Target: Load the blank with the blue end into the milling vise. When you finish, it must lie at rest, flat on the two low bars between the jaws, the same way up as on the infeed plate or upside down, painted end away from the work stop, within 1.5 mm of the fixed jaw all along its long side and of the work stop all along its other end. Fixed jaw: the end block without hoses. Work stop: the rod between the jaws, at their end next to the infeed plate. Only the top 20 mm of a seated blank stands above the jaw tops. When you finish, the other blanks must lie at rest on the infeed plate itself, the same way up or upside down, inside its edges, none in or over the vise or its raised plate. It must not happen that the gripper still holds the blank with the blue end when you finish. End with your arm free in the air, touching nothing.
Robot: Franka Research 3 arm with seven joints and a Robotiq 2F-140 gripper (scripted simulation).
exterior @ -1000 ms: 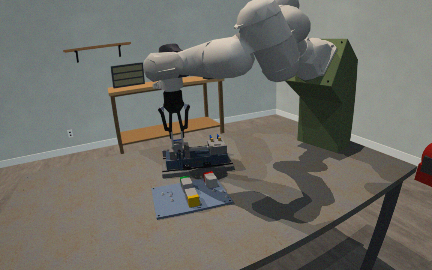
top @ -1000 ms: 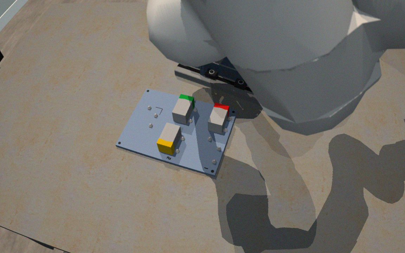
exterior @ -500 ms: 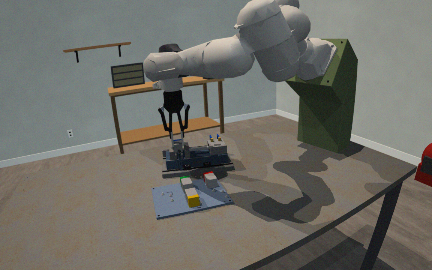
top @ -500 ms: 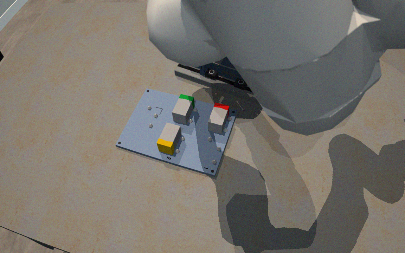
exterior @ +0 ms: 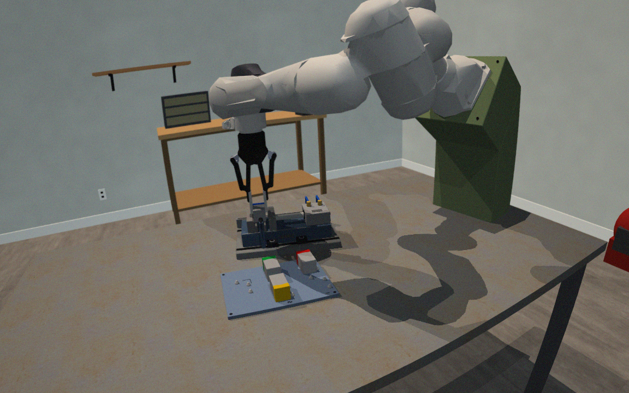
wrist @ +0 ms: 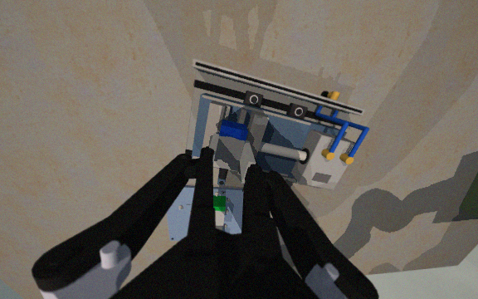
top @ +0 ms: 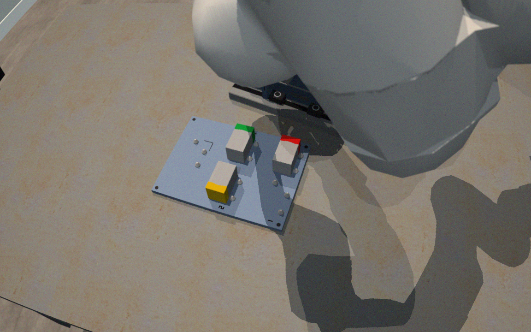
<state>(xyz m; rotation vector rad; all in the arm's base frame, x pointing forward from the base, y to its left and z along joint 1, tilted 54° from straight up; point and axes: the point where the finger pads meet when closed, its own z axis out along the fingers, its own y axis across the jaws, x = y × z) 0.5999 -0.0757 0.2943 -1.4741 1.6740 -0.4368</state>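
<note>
Now: the blue-ended blank 4 cm below my hand. The rest, counted from my hand: fixed jaw 3 cm ahead, 6 cm below; grey rod 9 cm behind, 1 cm to the right, 6 cm below; work stop 1 cm behind, 5 cm to the left, 5 cm below.
</note>
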